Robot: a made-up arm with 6 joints. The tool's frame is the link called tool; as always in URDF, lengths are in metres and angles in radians.
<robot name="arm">
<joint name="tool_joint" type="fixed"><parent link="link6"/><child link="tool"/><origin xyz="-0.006 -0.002 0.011" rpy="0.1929 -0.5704 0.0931"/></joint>
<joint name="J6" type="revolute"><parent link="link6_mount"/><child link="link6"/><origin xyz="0.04 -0.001 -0.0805" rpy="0 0 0"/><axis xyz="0 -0.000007 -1"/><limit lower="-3.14" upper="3.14"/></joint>
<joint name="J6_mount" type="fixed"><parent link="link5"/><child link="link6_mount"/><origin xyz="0.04 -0.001 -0.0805" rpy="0 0 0"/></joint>
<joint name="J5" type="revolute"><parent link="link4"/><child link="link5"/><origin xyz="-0.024 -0.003 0.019" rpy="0 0 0"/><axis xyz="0 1 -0.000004"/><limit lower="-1.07" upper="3.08"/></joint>
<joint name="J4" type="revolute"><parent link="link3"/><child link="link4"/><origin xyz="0.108 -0.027 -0.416" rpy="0 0 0"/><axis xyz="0 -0.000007 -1"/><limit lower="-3.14" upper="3.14"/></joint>
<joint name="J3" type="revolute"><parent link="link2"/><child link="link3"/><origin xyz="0.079 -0.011 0.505" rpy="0 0 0"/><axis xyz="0 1 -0.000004"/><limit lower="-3.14" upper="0.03"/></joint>
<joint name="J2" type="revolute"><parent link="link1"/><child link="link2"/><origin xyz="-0.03 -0.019 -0.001" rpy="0 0 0"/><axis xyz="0 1 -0.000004"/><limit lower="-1.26" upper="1.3"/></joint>
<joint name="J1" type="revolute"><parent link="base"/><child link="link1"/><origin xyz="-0.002 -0.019 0.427" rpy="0 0 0"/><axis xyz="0 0 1"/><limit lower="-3.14" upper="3.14"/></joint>
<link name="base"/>
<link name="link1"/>
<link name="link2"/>
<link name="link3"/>
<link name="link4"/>
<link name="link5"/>
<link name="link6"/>
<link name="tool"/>
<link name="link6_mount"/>
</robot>
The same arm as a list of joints. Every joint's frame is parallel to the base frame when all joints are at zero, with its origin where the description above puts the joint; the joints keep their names.
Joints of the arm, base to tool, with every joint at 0 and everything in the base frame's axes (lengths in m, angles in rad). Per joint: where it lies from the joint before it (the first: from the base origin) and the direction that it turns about. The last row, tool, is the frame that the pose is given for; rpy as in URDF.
J1: axis +z xyz -0.002 -0.019 0.427
J2: axis +y xyz -0.03 -0.019 -0.001
J3: axis +y xyz 0.079 -0.011 0.505
J4: axis -z xyz 0.108 -0.027 -0.416
J5: axis +y xyz -0.024 -0.003 0.019
J6: axis -z xyz 0.08 -0.002 -0.161
tool: xyz -0.006 -0.002 0.011 rpy 0.1929 -0.5704 0.0931
Joint limits (rad, base to tool): -3.14..3.14 -1.26..1.3 -3.14..0.03 -3.14..3.14 -1.07..3.08 -3.14..3.14

